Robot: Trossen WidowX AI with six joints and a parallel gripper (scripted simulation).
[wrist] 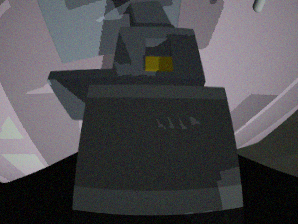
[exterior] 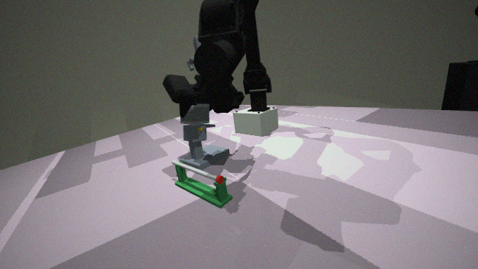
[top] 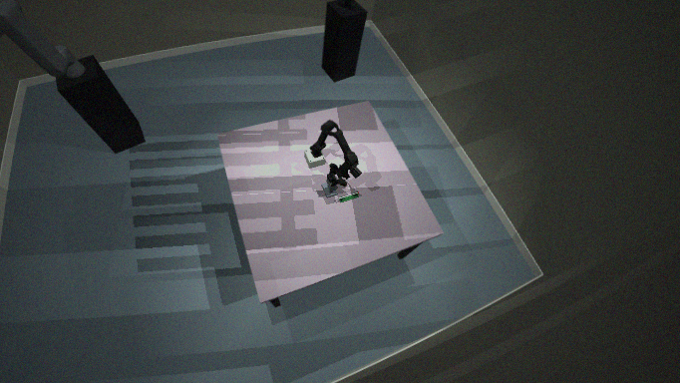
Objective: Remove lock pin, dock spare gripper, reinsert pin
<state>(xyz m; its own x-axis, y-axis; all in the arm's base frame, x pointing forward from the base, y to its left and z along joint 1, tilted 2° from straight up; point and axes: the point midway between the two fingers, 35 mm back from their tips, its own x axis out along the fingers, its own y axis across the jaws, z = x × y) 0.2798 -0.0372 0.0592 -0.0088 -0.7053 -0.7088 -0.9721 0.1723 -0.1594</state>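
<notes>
Now: gripper tip 12 cm short of the green cradle, 10 cm to the right of it and 10 cm above it. The rest, counted from my gripper tip: spare gripper 1 cm to the left, 1 cm above; grey mount 2 cm to the left, 7 cm below.
</notes>
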